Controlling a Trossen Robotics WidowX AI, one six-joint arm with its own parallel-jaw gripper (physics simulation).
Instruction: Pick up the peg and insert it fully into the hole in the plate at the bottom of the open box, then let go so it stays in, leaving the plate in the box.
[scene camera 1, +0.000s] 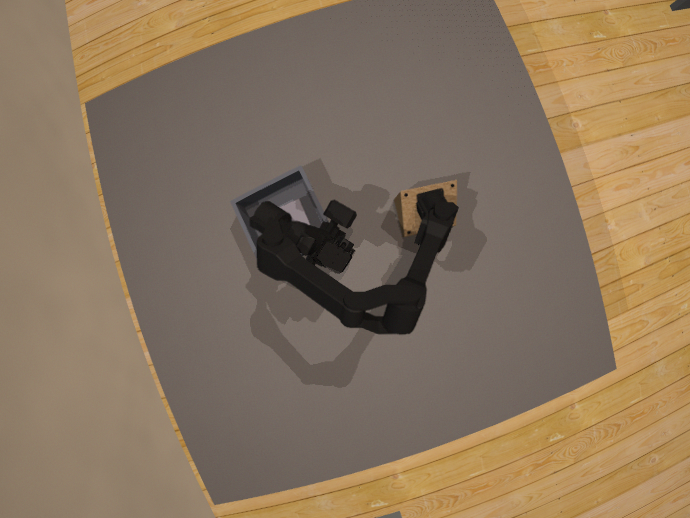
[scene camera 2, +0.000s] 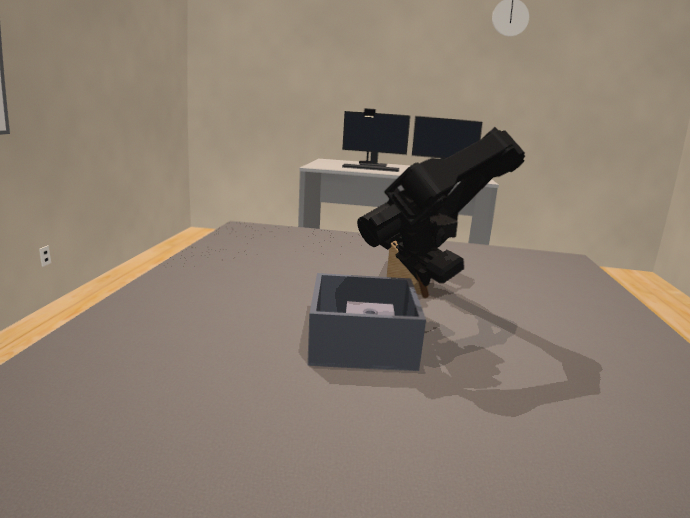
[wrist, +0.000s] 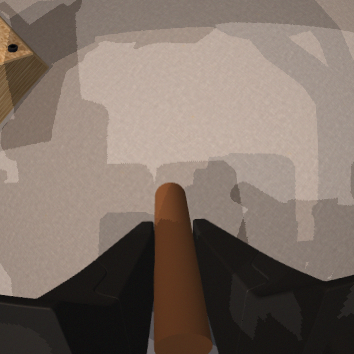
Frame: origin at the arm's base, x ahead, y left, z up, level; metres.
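Where they show: gripper, fingertip midpoint: (scene camera 2: 423, 283) (wrist: 173, 231); arm's base at its link origin: (scene camera 1: 430, 201).
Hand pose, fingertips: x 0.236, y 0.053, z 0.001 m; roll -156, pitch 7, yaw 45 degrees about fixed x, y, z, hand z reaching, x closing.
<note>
Things, the pixels of their top centre, and the offset from my fingertips. Level surfaces: height alone.
- brown cylindrical peg at its top centre: (wrist: 157, 277) (scene camera 2: 424, 264) dx +0.004, dy -0.004, dz +0.041 m
- open blue-grey box at its top centre: (scene camera 2: 366, 294) (scene camera 1: 281, 218) dx +0.113, dy -0.102, dz +0.007 m
- pale plate at its top centre: (scene camera 2: 370, 311) (scene camera 1: 289, 222) dx +0.103, dy -0.092, dz -0.030 m
- grey mat at its surface level: dz -0.090 m
My gripper (wrist: 173, 231) is shut on the brown cylindrical peg (wrist: 175, 270) (scene camera 2: 425, 291). In the wrist view the peg runs lengthwise between the fingers, its far end past the fingertips. In scene camera 2 its lower end shows tilted below the gripper, beside the box's back right corner and outside the box. The open blue-grey box (scene camera 1: 266, 184) (scene camera 2: 365, 341) stands on the mat. The pale plate (scene camera 1: 298, 210) (scene camera 2: 354, 307) lies at its bottom. The plate's hole shows partly in scene camera 2, behind the front wall; in scene camera 1 the arm hides it.
The arm's wooden base block (scene camera 1: 410, 214) (scene camera 2: 397, 268) (wrist: 22, 85) stands to the right of the box in scene camera 1. The arm (scene camera 1: 320, 283) passes over part of the box. The grey mat (scene camera 1: 390, 407) (scene camera 2: 222, 423) lies under everything. A desk (scene camera 2: 351, 192) with monitors stands behind.
</note>
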